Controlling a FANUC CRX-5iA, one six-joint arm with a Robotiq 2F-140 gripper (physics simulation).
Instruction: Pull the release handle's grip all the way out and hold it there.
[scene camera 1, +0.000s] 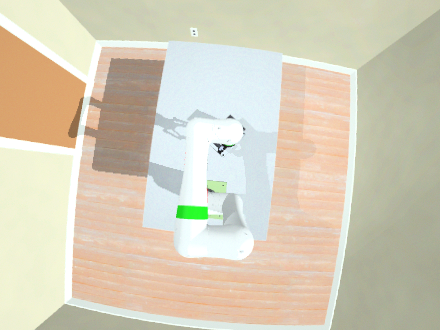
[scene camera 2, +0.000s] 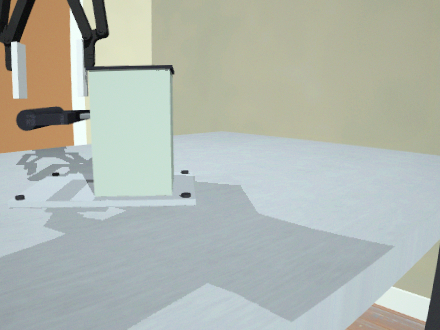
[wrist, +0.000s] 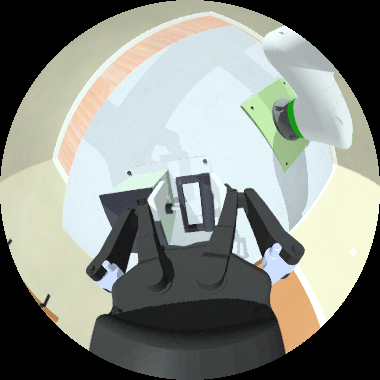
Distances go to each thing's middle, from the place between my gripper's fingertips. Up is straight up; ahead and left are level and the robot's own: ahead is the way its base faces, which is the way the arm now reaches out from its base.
My gripper is now 13 cm above the base plate (wrist: 186, 166), 8 cm short of it and 2 cm to the right of it.
